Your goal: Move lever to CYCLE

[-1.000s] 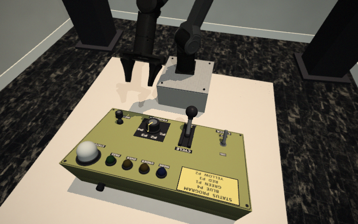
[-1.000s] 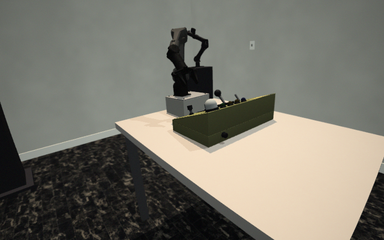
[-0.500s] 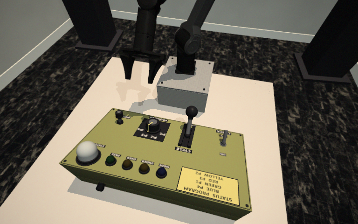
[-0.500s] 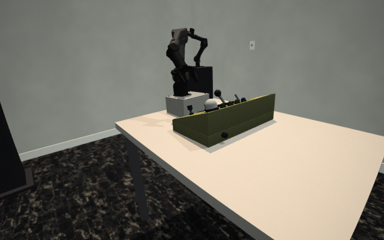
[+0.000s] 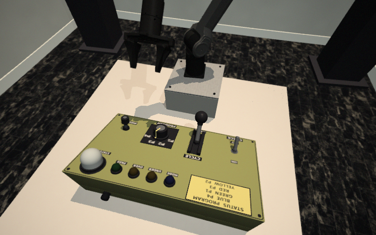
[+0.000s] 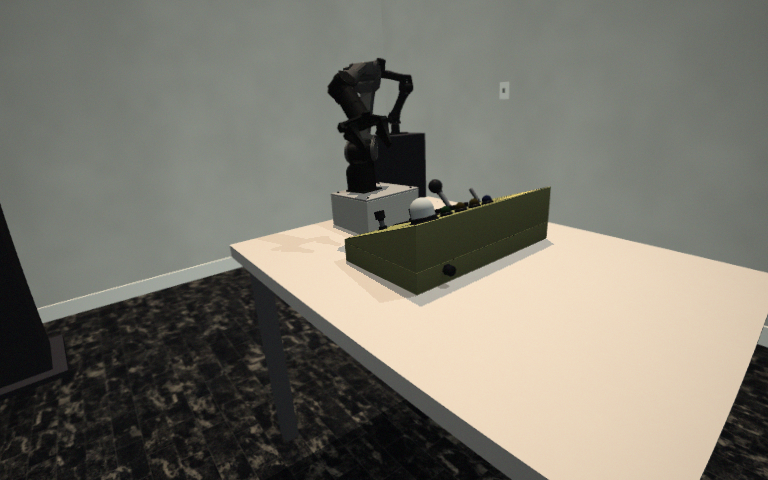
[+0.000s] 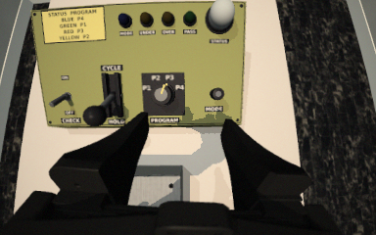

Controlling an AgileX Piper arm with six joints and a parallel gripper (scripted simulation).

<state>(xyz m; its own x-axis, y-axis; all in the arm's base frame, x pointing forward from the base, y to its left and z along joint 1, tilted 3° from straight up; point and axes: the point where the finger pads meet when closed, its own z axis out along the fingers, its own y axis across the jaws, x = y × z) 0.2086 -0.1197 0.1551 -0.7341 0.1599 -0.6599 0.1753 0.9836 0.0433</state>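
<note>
My hand is 8 cm short of the black ball-topped lever, 17 cm to the right of it and 16 cm above it. From my hand the other things lie so: olive console (13 cm ahead, 10 cm to the left, 19 cm below); then program dial (10 cm ahead, 4 cm to the left, 17 cm below); then mode switch (8 cm ahead, 7 cm to the right, 16 cm below).
</note>
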